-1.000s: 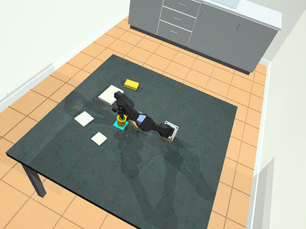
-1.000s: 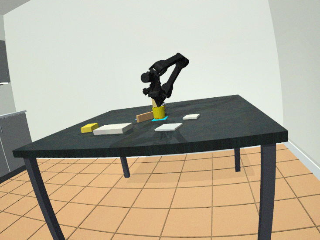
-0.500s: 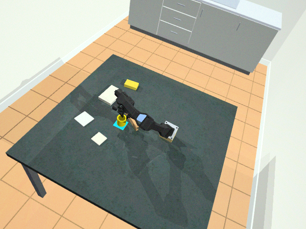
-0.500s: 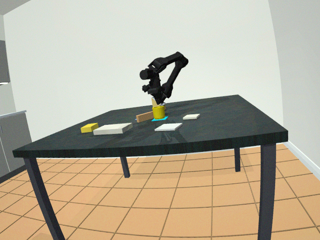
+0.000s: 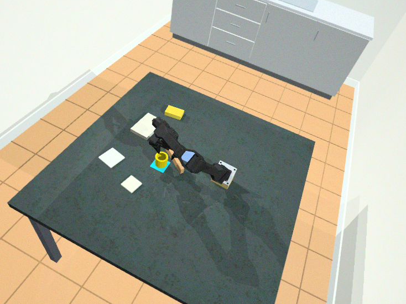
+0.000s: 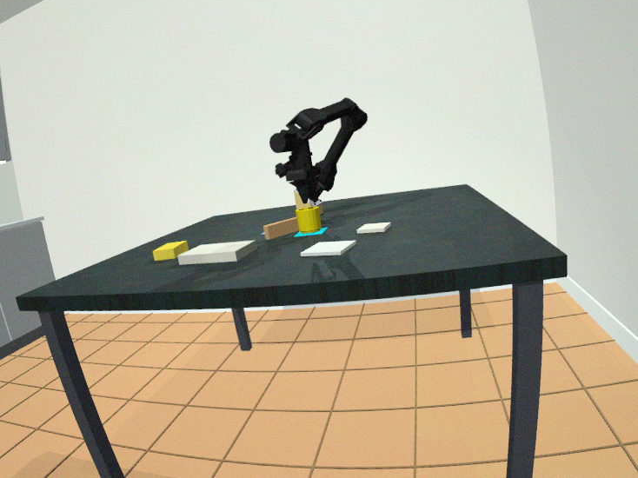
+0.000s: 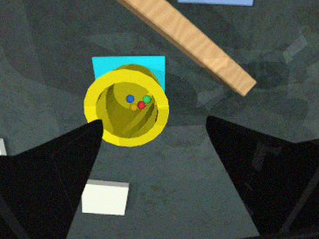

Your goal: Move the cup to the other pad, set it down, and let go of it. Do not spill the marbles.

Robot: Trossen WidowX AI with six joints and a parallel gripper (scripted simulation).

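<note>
Right now my gripper tip is 20 mm short of the yellow cup and 50 mm above it. Round my gripper tip: wooden bar: 20 mm behind, 70 mm to the right, 80 mm below; then cyan pad: 30 mm ahead, 100 mm below; then pale blue pad: 70 mm behind, 140 mm to the right, 100 mm below.
</note>
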